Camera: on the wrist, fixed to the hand. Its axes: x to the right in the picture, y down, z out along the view.
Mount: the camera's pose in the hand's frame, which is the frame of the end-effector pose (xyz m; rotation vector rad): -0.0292 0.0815 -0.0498 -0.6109 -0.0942 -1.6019
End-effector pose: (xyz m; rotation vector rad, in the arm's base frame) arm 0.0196 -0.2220 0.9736 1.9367 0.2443 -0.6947
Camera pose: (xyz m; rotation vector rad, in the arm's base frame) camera 0.0511 -0.2119 1.0678 0.7893 1.7889 -1.4362
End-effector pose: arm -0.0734 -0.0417 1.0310 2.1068 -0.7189 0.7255
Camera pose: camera -0.1621 -0.0380 1.0768 1.4626 0.6934 -0.4492
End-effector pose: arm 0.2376 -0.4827 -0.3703 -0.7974 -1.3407 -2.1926
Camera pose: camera 0.2988 -0.5603 -0.3557 -0.1467 0.7618 1.9136
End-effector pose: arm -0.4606 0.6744 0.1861 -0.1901 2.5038 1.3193
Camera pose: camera -0.4640 0.6791 0.2858 -1.6901 0.9759 1.0690
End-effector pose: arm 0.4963 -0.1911 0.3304 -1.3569 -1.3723 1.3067
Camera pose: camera 0.5625 -0.2215 0.2621 -0.1293 -2.1870 -0.1611
